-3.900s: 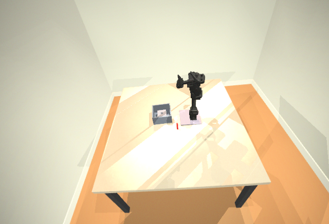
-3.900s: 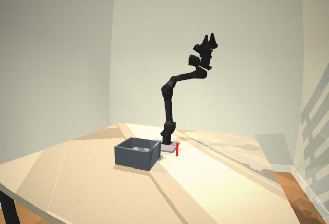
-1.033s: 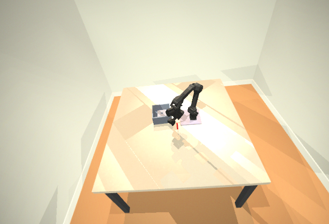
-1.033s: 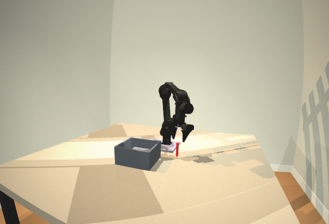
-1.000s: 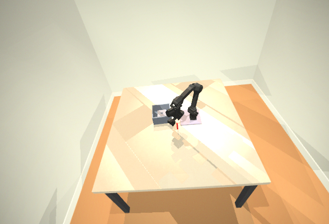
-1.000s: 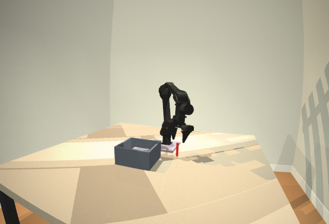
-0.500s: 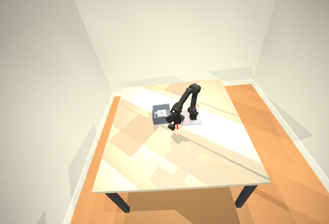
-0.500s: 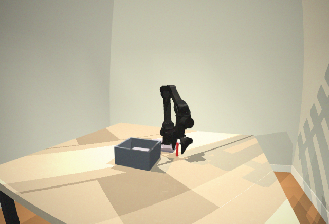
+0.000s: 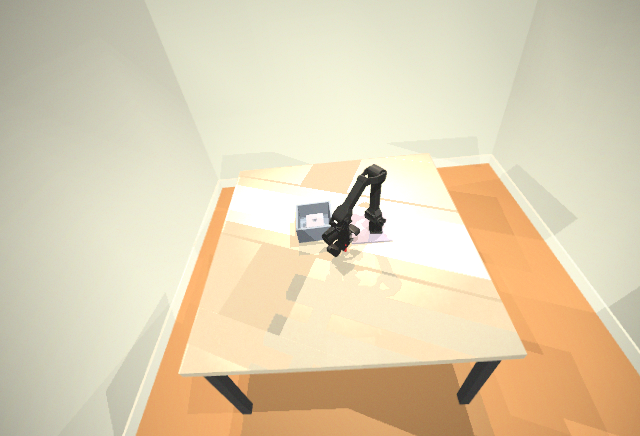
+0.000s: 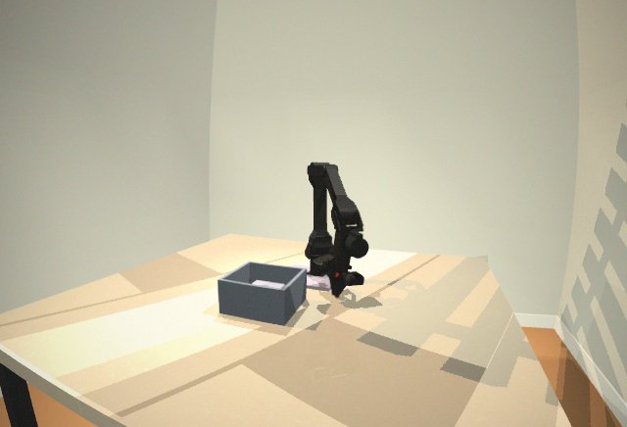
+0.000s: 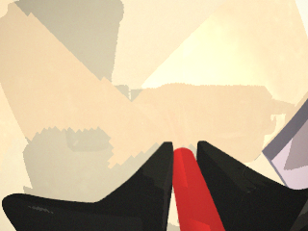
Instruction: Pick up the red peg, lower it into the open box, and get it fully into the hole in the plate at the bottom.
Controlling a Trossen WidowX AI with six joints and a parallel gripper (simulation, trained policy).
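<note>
Now: the grey box 150 mm ahead of my gripper tip, 160 mm to the right of it and 20 mm above it. From my gripper tip the other things lie so: red peg (10 mm behind, 10 mm to the left, 40 mm above).
</note>
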